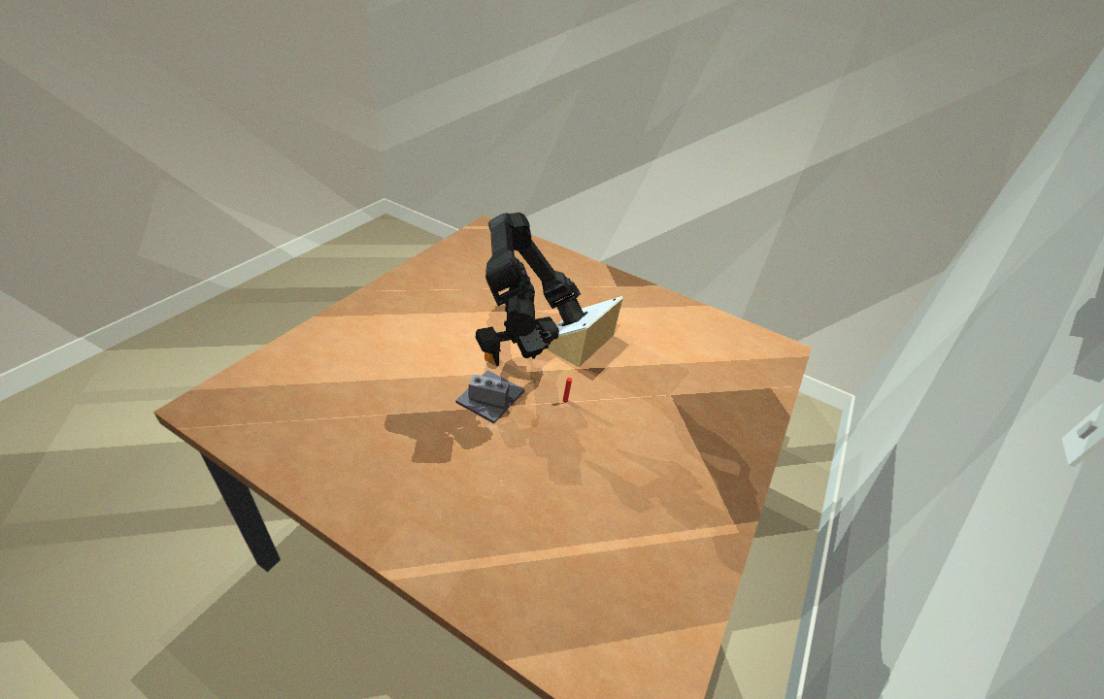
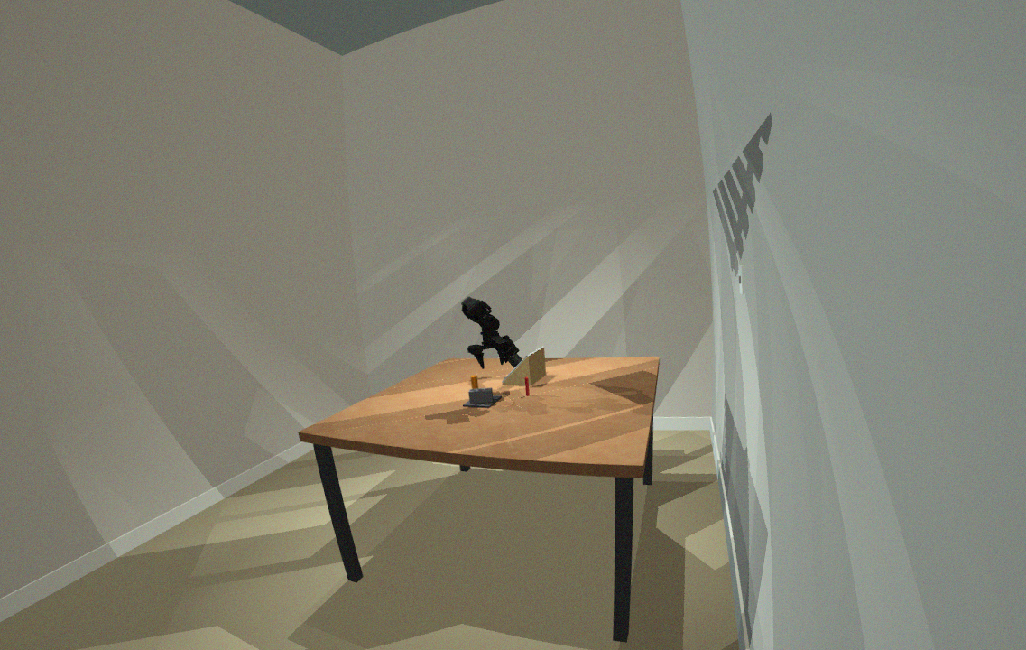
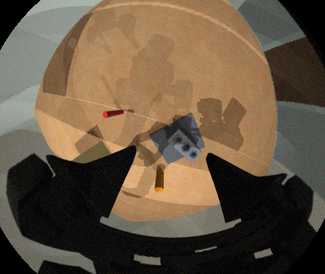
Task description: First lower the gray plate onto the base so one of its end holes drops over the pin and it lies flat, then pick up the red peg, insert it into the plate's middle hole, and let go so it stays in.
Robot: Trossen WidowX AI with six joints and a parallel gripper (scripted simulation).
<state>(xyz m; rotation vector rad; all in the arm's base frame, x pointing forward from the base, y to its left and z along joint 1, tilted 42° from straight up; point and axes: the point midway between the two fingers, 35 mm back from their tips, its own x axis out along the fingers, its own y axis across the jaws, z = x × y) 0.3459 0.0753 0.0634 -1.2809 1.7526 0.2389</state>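
Right now the red peg is 10 cm behind my gripper tip, 10 cm to the left of it and 11 cm below it. Round my gripper tip: base: 1 cm ahead, 4 cm to the right, 15 cm below; gray plate: 2 cm ahead, 6 cm to the right, 11 cm below; orange cylinder: 11 cm behind, 15 cm to the right, 11 cm below.
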